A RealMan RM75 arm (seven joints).
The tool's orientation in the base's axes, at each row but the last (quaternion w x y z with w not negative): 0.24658, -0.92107, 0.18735, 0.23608; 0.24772, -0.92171, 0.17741, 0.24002; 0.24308, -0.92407, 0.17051, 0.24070; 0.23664, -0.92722, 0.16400, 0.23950; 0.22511, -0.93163, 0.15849, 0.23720; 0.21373, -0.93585, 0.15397, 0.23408; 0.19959, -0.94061, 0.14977, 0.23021
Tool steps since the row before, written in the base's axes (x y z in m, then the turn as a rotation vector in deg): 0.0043, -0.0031, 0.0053, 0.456, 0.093, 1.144; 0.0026, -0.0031, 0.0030, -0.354, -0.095, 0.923; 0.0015, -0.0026, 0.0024, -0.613, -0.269, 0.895; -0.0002, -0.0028, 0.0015, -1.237, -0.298, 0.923; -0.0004, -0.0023, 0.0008, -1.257, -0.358, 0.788; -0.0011, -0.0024, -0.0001, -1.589, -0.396, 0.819; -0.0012, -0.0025, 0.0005, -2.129, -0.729, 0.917
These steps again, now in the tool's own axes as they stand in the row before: 0.0014, -0.0014, -0.0072, -0.251, -0.704, -0.983; 0.0012, 0.0003, -0.0049, -0.761, -0.108, -0.629; 0.0005, 0.0006, -0.0038, -0.925, 0.158, -0.607; -0.0004, 0.0019, -0.0025, -1.453, 0.432, -0.415; -0.0003, 0.0018, -0.0016, -1.389, 0.538, -0.331; -0.0004, 0.0025, -0.0006, -1.678, 0.689, -0.250; -0.0008, 0.0025, -0.0011, -2.121, 1.153, -0.276
